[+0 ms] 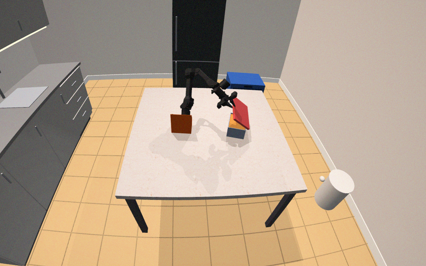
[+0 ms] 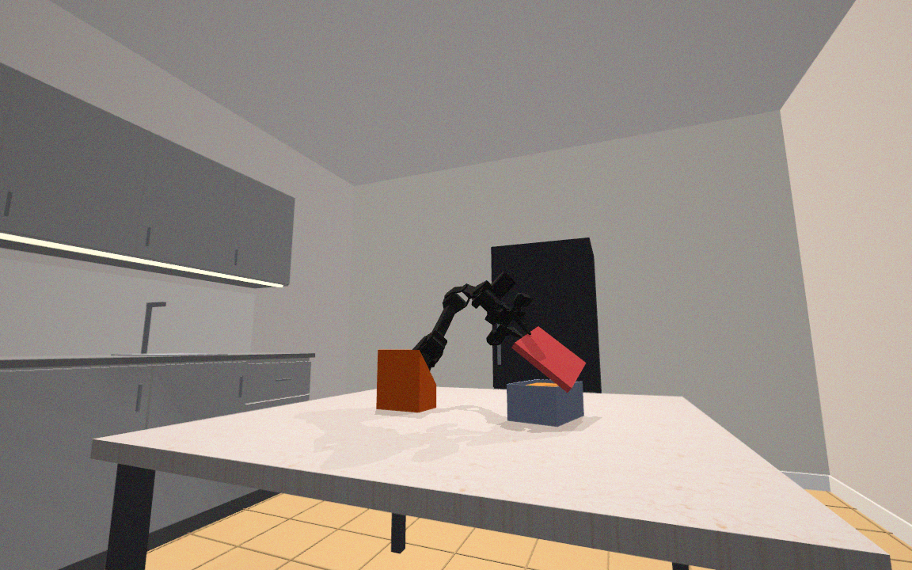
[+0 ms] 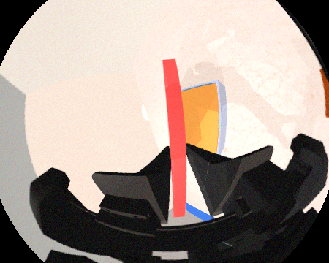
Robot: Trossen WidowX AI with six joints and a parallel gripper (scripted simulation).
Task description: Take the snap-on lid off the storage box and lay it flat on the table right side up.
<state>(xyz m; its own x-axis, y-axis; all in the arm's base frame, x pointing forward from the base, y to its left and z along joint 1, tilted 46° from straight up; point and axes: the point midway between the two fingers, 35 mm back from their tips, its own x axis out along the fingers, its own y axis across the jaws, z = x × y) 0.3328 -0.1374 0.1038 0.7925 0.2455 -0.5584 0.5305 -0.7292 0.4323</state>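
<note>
The red lid is 7 cm ahead of my gripper tip and 5 cm below it. Also, from my gripper tip: grey-blue storage box: 18 cm below, 5 cm ahead, 1 cm to the right.
</note>
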